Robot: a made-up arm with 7 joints. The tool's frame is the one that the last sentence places.
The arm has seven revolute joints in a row. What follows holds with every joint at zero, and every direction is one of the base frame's. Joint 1 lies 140 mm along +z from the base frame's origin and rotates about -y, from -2.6 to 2.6 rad. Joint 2 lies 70 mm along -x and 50 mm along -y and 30 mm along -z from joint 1 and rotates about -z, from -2.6 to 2.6 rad. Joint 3 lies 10 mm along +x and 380 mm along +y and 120 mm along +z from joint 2 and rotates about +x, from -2.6 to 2.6 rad. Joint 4 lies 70 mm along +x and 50 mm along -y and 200 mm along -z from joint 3 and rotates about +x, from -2.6 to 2.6 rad. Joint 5 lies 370 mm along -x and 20 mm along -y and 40 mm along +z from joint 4 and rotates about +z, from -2.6 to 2.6 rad. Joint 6 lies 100 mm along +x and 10 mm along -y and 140 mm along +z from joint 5 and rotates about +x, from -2.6 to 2.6 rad. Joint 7 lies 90 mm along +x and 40 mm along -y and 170 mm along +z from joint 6 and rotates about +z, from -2.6 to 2.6 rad. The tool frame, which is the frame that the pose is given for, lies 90 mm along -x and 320 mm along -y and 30 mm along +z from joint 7; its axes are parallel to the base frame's.
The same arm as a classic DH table. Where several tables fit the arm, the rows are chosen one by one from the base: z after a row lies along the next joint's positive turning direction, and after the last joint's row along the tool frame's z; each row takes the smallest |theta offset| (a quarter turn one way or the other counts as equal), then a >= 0, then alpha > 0; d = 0 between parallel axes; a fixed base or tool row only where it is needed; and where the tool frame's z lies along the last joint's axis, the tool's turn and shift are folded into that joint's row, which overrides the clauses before.
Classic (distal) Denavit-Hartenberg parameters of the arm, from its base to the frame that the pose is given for. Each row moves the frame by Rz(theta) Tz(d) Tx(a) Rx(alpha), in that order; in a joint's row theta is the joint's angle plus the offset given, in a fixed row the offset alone. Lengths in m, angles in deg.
base (fixed): theta_offset 0  d 0.14  a 0  alpha 90
joint 1: theta_offset 0  d 0.05  a -0.07  alpha 90
joint 2: theta_offset -90  d -0.09  a 0.38  alpha -90
joint 3: theta_offset 75.96  d 0  a -0.2062  alpha 0
joint 4: theta_offset -75.96  d -0.29  a -0.02  alpha -90
joint 5: theta_offset 0  d 0.18  a -0.01  alpha 90
joint 6: theta_offset 0  d 0.19  a -0.04  alpha -90
joint 7: theta_offset -15.71  d 0  a -0.3324  alpha 0
tool (fixed): theta_offset -74.29  d 0.2  a 0  alpha 0
Joint limits (deg, base to tool): -148.97..148.97 -148.97..148.97 -148.97..148.97 -148.97..148.97 -148.97..148.97 -148.97..148.97 -148.97..148.97

